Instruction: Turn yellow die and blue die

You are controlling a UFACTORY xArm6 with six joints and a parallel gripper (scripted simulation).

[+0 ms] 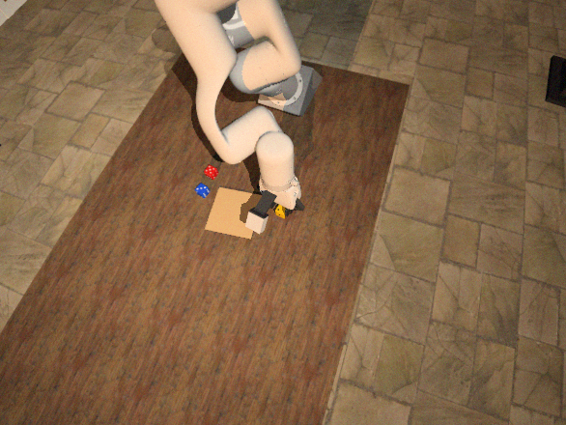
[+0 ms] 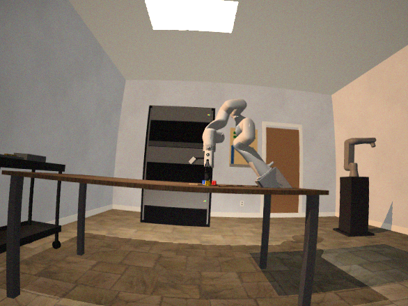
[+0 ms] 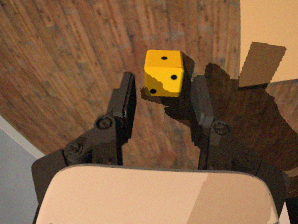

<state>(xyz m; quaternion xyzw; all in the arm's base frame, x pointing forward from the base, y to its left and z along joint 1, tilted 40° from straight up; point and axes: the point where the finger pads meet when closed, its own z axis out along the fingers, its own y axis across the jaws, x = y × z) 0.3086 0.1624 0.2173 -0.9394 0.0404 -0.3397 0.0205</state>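
Right now the yellow die is 4 cm below my hand. From my hand the other things lie so: red die 26 cm to the right, 4 cm below, 3 cm behind; then tan mat 13 cm to the right, 6 cm ahead, 5 cm below; then blue die 25 cm to the right, 4 cm below, 4 cm ahead.
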